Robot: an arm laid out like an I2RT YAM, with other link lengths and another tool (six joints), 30 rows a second.
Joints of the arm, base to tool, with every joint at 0 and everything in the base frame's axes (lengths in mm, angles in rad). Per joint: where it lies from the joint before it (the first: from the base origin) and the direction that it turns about. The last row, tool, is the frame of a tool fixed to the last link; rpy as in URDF.
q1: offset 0 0 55.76 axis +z
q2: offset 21 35.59 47.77 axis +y
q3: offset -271.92 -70.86 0 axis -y
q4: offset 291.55 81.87 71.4 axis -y
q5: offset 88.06 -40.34 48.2 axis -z
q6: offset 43.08 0 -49 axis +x
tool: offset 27 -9 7 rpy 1.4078 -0.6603 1.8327
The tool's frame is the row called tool.
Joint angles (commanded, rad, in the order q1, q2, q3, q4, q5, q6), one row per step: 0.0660, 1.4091, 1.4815, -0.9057, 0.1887, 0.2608; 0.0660, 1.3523, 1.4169, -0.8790, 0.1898, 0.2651; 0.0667, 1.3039, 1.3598, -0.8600, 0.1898, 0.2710; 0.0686, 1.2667, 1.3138, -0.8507, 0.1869, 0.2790; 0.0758, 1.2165, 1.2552, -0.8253, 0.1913, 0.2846; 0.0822, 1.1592, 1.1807, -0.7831, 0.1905, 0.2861
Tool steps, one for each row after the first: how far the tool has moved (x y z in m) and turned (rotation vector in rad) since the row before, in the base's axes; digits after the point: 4 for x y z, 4 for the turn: -0.0124, -0.0009, -0.0031, 0.0034, -0.0195, -0.0038; -0.0109, -0.0005, -0.0046, 0.0047, -0.0111, -0.0035; -0.0089, 0.0002, -0.0054, 0.0077, -0.0015, -0.0017; -0.0105, 0.0013, -0.0049, 0.0020, -0.0180, 0.0002; -0.0104, 0.0013, -0.0080, 0.0036, -0.0251, 0.0059
